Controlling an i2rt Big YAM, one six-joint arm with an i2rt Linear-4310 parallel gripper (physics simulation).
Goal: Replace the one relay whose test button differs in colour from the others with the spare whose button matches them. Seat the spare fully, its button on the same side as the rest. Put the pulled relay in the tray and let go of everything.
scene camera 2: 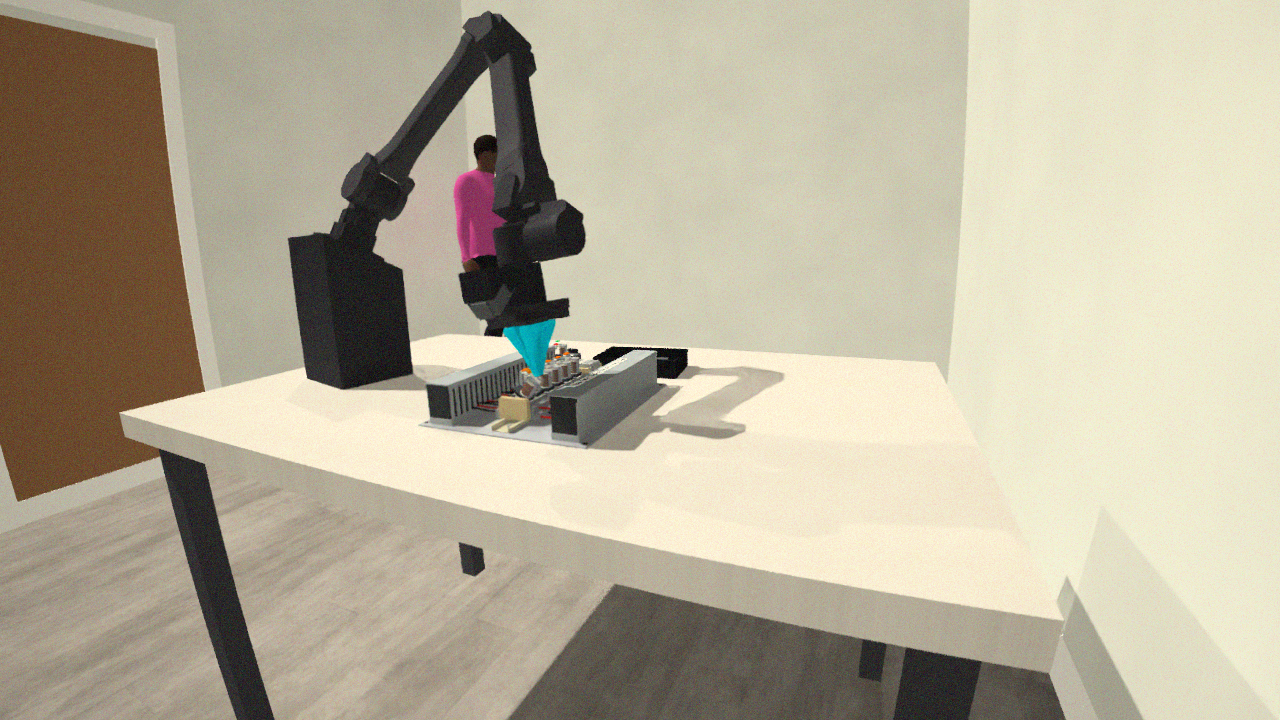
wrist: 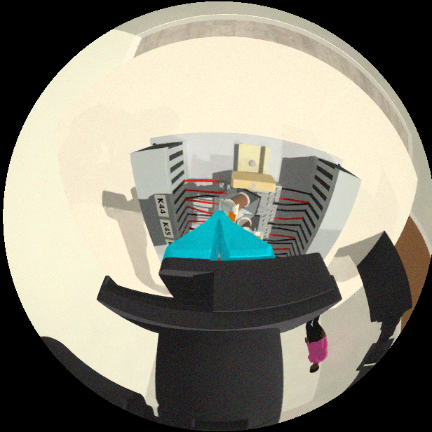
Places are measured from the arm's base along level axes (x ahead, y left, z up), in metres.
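Where they show: gripper, between the fingertips: (scene camera 2: 538,375); arm's base, origin of its link: (scene camera 2: 347,253).
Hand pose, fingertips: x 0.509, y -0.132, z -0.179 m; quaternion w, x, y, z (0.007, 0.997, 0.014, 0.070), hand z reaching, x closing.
Observation:
Things, the pixels of their top centre, and the offset from my fingertips. "spot": a spot on its surface instead.
- nearest relay, centre of its top: (scene camera 2: 525,368) dx -0.017, dy -0.005, dz +0.010 m
- black tray, a spot on its surface: (scene camera 2: 673,363) spot: dx +0.102, dy +0.295, dz -0.040 m
- beige end block, centre of its top: (scene camera 2: 513,397) dx -0.030, dy -0.022, dz -0.029 m
My gripper (scene camera 2: 538,372) (wrist: 218,216) is shut and empty, its cyan fingertips pointing down at the near end of the relay row. The nearest relay (scene camera 2: 529,387) (wrist: 239,201), with a clear case and brown coil, leans over beside the fingertips; its seating cannot be made out. An orange button (wrist: 232,216) shows close to the tips. Another relay (wrist: 245,223) stands just behind it, partly hidden by the fingers. More relays (scene camera 2: 564,368) with orange tops stand in a row in scene camera 2. The black tray (scene camera 2: 673,363) is behind the panel. The odd button and the spare cannot be told apart.
Grey slotted wire ducts (scene camera 2: 608,394) (wrist: 332,212) flank the row; labels K44 (wrist: 161,206) and K45 (wrist: 166,228) are on one duct. A beige end block (scene camera 2: 514,409) (wrist: 253,181) stands at the near end. Red and black wires run to both ducts. A person (scene camera 2: 477,214) (wrist: 317,348) stands behind the table.

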